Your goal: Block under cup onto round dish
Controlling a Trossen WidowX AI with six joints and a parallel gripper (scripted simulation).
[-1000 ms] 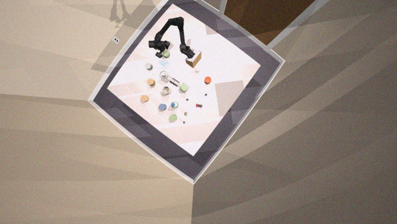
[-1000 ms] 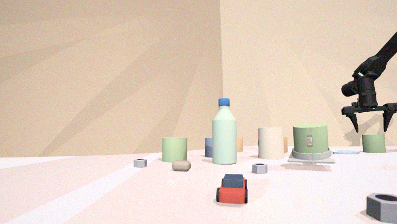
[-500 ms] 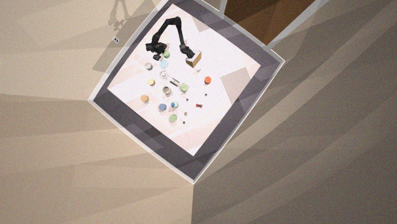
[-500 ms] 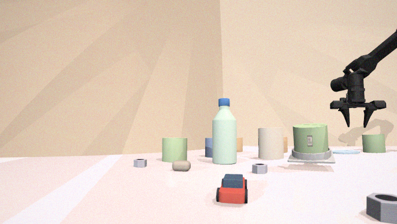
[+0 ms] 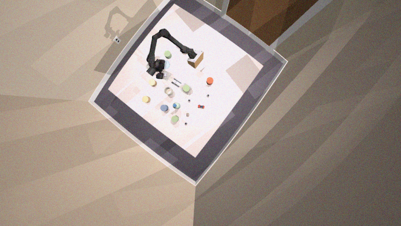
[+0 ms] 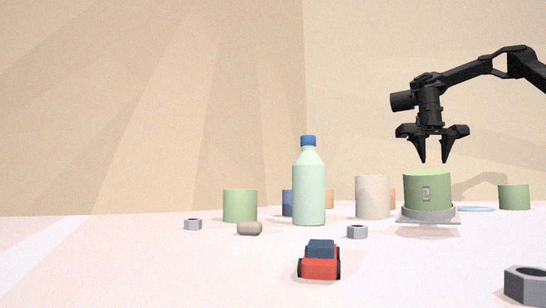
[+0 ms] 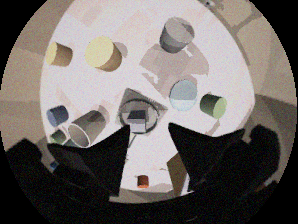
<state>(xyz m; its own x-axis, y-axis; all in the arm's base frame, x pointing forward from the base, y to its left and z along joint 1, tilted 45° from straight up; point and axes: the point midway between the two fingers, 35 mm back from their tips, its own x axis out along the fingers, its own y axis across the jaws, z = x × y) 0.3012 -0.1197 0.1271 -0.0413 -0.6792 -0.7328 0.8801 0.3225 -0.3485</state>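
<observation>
Now: the round pale blue dish 120 mm below my gripper tip, 90 mm behind it and 80 mm to the right of it. From my gripper tip the other things lie so: cream cylinder 140 mm to the left, 130 mm ahead, 80 mm below; then mint bottle 300 mm to the left, 210 mm ahead, 10 mm below; then orange disc 430 mm to the left, 220 mm behind, 90 mm below.
</observation>
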